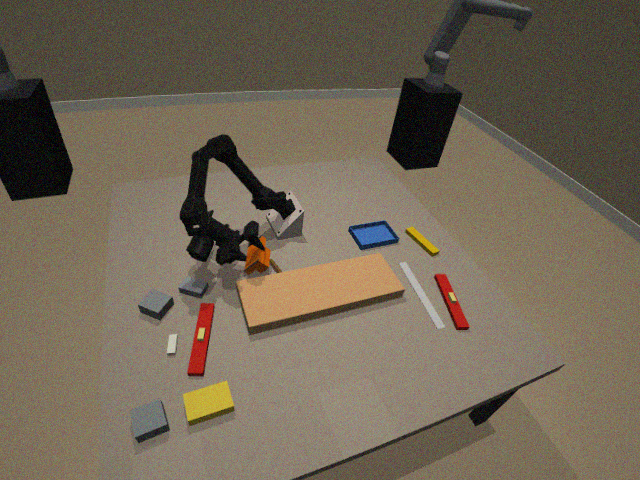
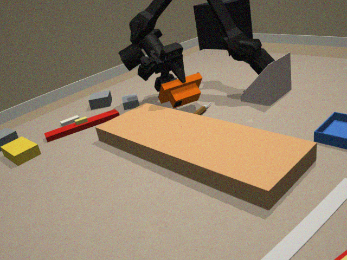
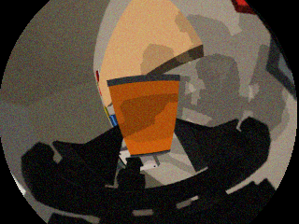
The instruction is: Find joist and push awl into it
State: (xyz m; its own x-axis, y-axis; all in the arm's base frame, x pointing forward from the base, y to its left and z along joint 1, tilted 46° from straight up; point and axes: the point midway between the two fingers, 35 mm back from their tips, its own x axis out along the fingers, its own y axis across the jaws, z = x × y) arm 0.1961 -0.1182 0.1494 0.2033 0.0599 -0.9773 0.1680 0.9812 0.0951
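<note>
The awl lies 60 mm below my gripper tip, 50 mm to the left of it and 20 mm behind it. Also, from my gripper tip: small white piece (300 mm to the right, 230 mm ahead, 60 mm below); then yellow block (430 mm ahead, 230 mm to the right, 50 mm below); then orange stud finder (20 mm below, 20 mm ahead, 10 mm to the left).
</note>
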